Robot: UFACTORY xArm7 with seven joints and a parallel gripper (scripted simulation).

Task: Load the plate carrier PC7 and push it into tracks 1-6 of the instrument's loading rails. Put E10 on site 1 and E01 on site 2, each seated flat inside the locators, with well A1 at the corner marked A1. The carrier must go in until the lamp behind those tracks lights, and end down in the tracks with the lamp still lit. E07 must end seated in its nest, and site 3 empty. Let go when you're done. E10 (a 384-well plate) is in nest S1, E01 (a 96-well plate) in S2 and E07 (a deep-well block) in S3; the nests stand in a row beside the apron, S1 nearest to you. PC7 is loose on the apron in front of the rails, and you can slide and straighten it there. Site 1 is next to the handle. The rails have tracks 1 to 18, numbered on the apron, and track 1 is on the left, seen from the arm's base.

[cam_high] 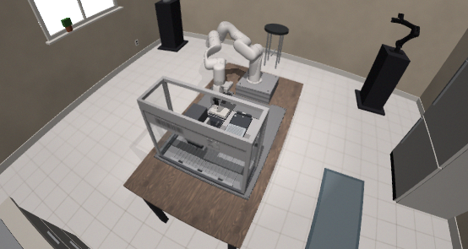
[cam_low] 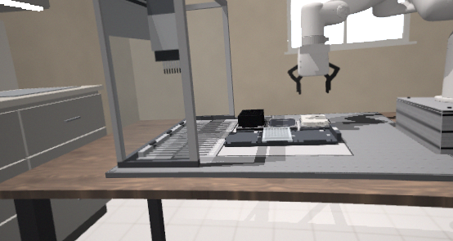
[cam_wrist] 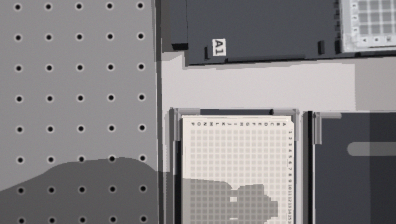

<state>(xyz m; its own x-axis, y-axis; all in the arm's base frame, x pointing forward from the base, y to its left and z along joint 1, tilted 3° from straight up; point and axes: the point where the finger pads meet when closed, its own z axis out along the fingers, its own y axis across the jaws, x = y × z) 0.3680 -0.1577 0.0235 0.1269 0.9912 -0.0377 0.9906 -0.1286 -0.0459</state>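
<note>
My hand is 120 mm above the nest S1. Also, from my hand: A1 tag: 160 mm ahead, 40 mm to the left, 110 mm below; nest S2: 110 mm ahead, 20 mm to the right, 120 mm below; pale apron: 120 mm ahead, 100 mm to the left, 120 mm below.
</note>
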